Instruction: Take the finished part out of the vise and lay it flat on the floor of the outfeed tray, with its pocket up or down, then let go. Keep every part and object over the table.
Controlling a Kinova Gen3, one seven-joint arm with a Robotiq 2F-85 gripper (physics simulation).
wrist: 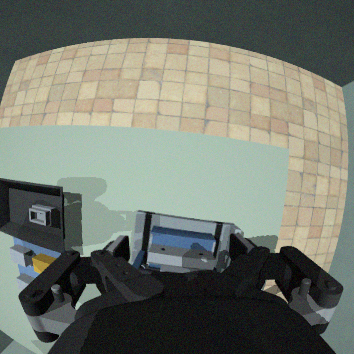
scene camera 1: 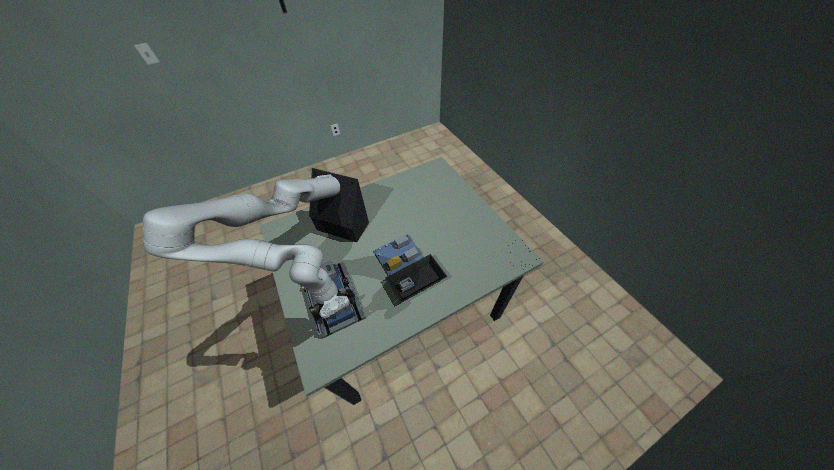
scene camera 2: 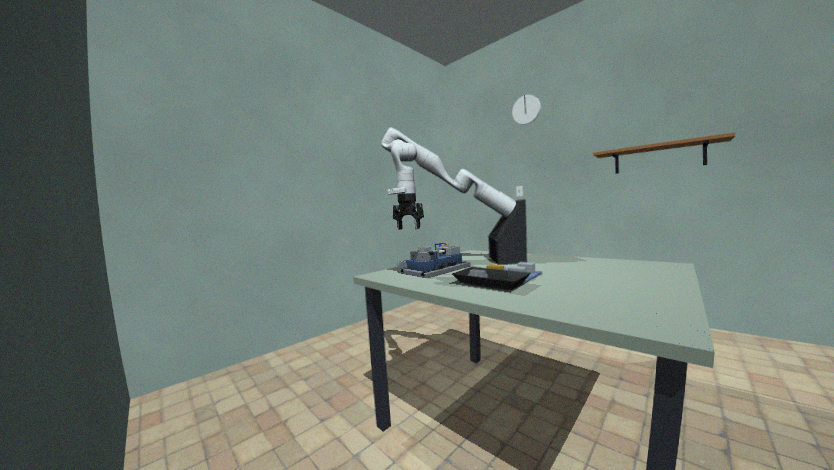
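Where they show: gripper, fingertip midpoint: [wrist: 179,246] [scene camera 1: 338,311] [scene camera 2: 408,229]; arm's base, link origin: [scene camera 1: 331,186] [scene camera 2: 510,210].
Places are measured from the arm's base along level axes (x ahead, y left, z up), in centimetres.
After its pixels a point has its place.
My gripper [scene camera 2: 408,225] {x 52.4, y -27.4, z -5.6 cm} [wrist: 179,246] {x 52.4, y -27.4, z -5.6 cm} is open and empty, pointing down above the vise, with a clear height between its fingertips and the vise in the scene camera 2 view. The blue and grey vise [scene camera 1: 342,318] {x 48.5, y -27.4, z -20.7 cm} [scene camera 2: 417,264] {x 48.7, y -26.5, z -21.1 cm} [wrist: 183,237] {x 48.2, y -28.0, z -19.8 cm} stands on the table; a grey jaw with two holes shows between the fingers in the wrist view. The finished part in the vise cannot be made out; the gripper and arm cover that area. The black outfeed tray [scene camera 1: 427,273] {x 52.9, y 13.6, z -24.6 cm} [scene camera 2: 493,280] {x 59.7, y 11.1, z -22.2 cm} [wrist: 35,233] {x 47.0, y 6.2, z -23.5 cm} stands beside the vise. A grey part with a pocket [scene camera 1: 406,284] {x 52.7, y 1.9, z -21.1 cm} [wrist: 40,214] {x 51.8, y 2.3, z -22.5 cm} lies in it.
A blue board [scene camera 1: 385,252] {x 30.7, y 5.5, z -25.0 cm} [wrist: 37,247] {x 42.8, y 8.0, z -25.0 cm} next to the tray bears grey blocks and a yellow block [scene camera 1: 394,262] {x 40.1, y 4.5, z -21.4 cm} [scene camera 2: 495,266] {x 41.0, y 5.4, z -21.5 cm} [wrist: 44,263] {x 40.6, y 3.2, z -21.4 cm}. The black arm base [scene camera 1: 340,211] {x 8.2, y -2.3, z -8.7 cm} [scene camera 2: 514,233] {x 11.7, y 5.0, z -11.1 cm} stands farther back. A table edge runs close by the vise.
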